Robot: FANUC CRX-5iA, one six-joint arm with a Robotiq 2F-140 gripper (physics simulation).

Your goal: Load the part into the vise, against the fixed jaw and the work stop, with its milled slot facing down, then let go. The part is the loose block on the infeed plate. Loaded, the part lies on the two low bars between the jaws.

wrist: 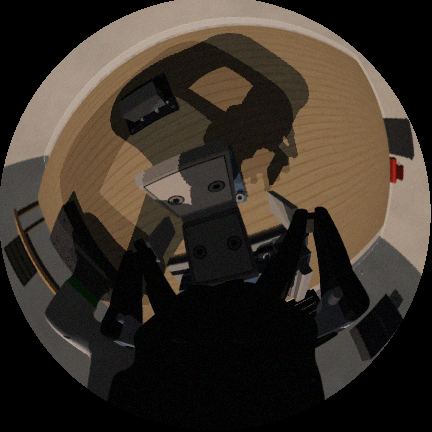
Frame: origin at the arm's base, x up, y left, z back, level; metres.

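Seen in the pictures: arm's base, origin of its link: (92,277).
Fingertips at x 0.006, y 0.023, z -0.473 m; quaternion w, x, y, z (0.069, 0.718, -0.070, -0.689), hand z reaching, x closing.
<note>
Pixels of each thing's middle, then the offset from my fingertips to it. "spot": a spot on its surface instead. Level surfaces: height alone.
- part, middle of its body: (141,102) dx -0.015, dy +0.205, dz +0.025 m
- dark infeed plate, a spot on its surface: (172,103) spot: dx -0.034, dy +0.180, dz -0.013 m
- large grey jaw piece, a spot on its surface: (200,172) spot: dx +0.115, dy +0.061, dz -0.017 m
- darker bolted face, a spot on its surface: (217,257) spot: dx +0.110, dy +0.018, dz -0.003 m
- blue body, a spot on its surface: (240,181) spot: dx -0.032, dy +0.018, dz -0.048 m
- wooden table top, height of its surface: dx -0.042 m
The part (142,101), a grey block, lies on the dark infeed plate (172,103) at the upper left, beside small bright pins. The vise shows at the centre: a large grey jaw piece (200,172) with bolt heads, a darker bolted face (217,257) below it, and some blue body (240,181) behind. My gripper (218,212) is open and empty, with its fingertips left and right of the vise's bolted pieces, well away from the part. The low bars and the part's milled slot cannot be made out. I cannot tell the work stop apart.
The wooden table top (335,115) carries the arm's broad shadow. A grey rounded body with a green band (82,291) stands at the lower left, near an orange-brown rail (31,252). A red object (395,170) shows at the right edge, and a dark box (377,327) at the lower right.
</note>
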